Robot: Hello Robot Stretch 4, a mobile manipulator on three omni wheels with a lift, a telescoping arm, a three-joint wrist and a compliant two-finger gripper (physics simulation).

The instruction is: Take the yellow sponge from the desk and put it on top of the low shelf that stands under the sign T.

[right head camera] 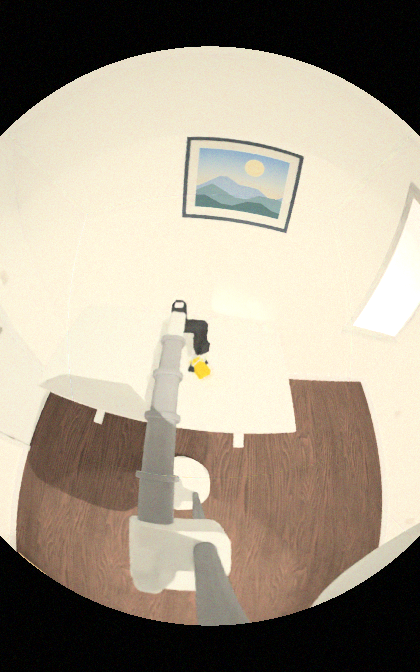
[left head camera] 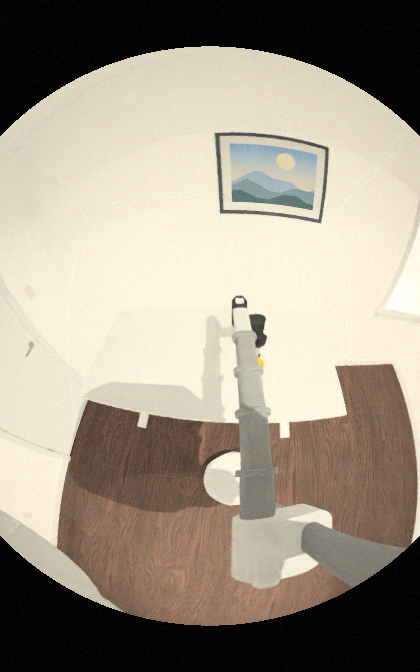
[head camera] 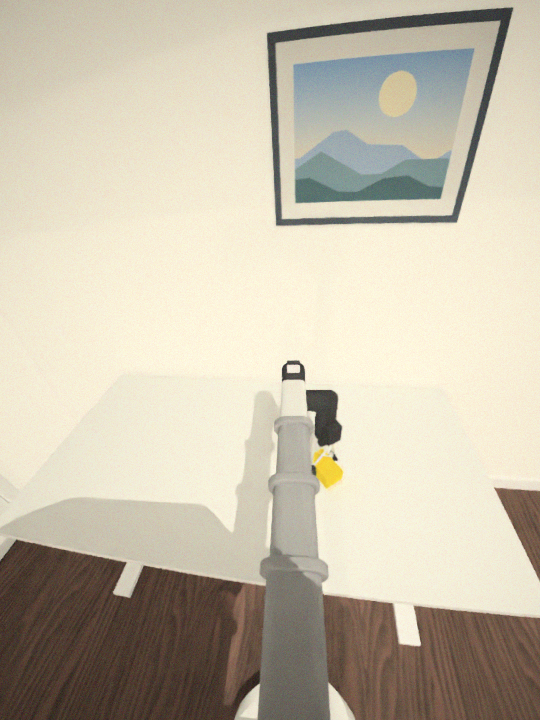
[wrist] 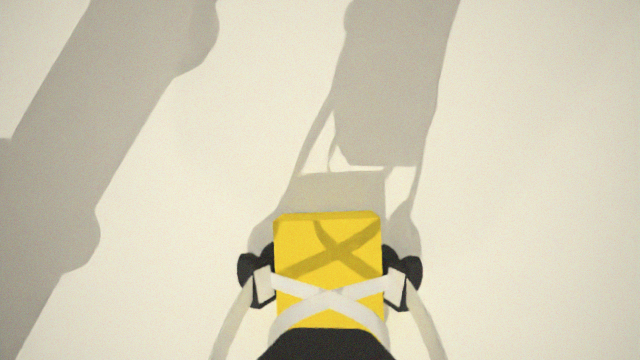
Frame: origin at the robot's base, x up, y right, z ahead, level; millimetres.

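Where they show: gripper, fingertip midpoint: (head camera: 321, 469) (wrist: 329, 263).
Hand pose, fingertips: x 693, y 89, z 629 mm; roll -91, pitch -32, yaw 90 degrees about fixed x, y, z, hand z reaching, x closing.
After its pixels a point has its place.
The yellow sponge (head camera: 328, 469) {x 739, y 105, z 599 mm} (left head camera: 261, 361) (right head camera: 201, 370) (wrist: 327, 245) {x 740, y 76, z 647 mm} is at the white desk (head camera: 406, 523) {x 693, y 311, z 461 mm} (left head camera: 310, 390) (right head camera: 250, 400), right of the arm in the head camera view. In the wrist view my gripper (wrist: 329, 263) {x 693, y 89, z 629 mm} is shut on the sponge, with one black fingertip pressed to each long side. The sponge's near end is hidden under the black gripper body. Its shadow meets its far edge, and I cannot tell any height above the desk. The low shelf and the sign T do not show in these views.
A framed mountain picture (head camera: 273, 133) {x 1594, y -45, z 1076 mm} (left head camera: 218, 175) (right head camera: 186, 180) hangs on the wall behind the desk. The telescoping arm (head camera: 294, 511) {x 1114, y 2, z 292 mm} (left head camera: 248, 390) (right head camera: 167, 395) reaches over the desk. A dark wood floor (head camera: 145, 651) {x -27, y -609, z 222 mm} (left head camera: 150, 560) (right head camera: 300, 500) lies in front and to the right.
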